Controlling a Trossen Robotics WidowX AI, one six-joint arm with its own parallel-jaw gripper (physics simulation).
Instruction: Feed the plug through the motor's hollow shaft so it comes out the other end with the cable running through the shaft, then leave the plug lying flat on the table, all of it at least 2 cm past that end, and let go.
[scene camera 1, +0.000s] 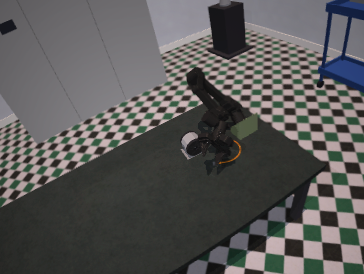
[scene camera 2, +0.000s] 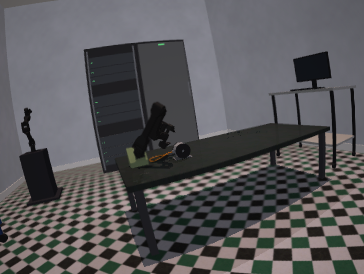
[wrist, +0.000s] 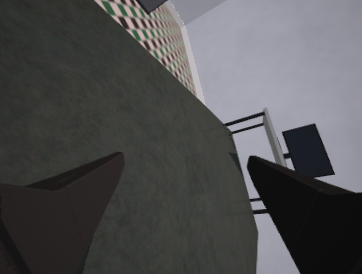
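Where they show: gripper, fingertip midpoint: (scene camera 1: 209, 161) (scene camera 2: 172, 137) (wrist: 186, 159); arm's base at its link origin: (scene camera 1: 240, 121) (scene camera 2: 139, 154).
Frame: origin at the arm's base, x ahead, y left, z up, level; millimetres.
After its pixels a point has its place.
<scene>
The motor, a white cylinder with a black round end face (scene camera 1: 189, 140) {x 301, y -58, z 22 mm} (scene camera 2: 183, 151) {x 288, y -93, z -34 mm}, lies on its side on a light base plate on the dark table (scene camera 1: 125, 200) {x 731, y -24, z -77 mm} (scene camera 2: 260, 140) {x 898, y -224, z -77 mm}. The orange cable (scene camera 1: 240, 150) {x 104, y 106, z -73 mm} (scene camera 2: 159, 158) {x 124, y -46, z -52 mm} curves over the table beside it, on the robot's side. I cannot make out the plug, nor whether cable is in the shaft. My gripper (scene camera 1: 212, 153) (scene camera 2: 171, 137) {x 319, y 144, z 40 mm} (wrist: 186, 159) {x 319, y 144, z 40 mm} is open with nothing between its fingers. It is above the table close to the motor, and partly hides the cable in scene camera 1. Motor, cable and plug do not show in the wrist view.
A pale green panel (scene camera 1: 245, 127) {x 10, y 47, z -7 mm} (scene camera 2: 137, 157) {x -21, y -21, z -16 mm} stands upright by the arm's base at the table's end. Beyond the table's far end stands a desk with a monitor (scene camera 2: 312, 67) (wrist: 308, 150). A tall cabinet (scene camera 2: 167, 90) stands behind the table.
</scene>
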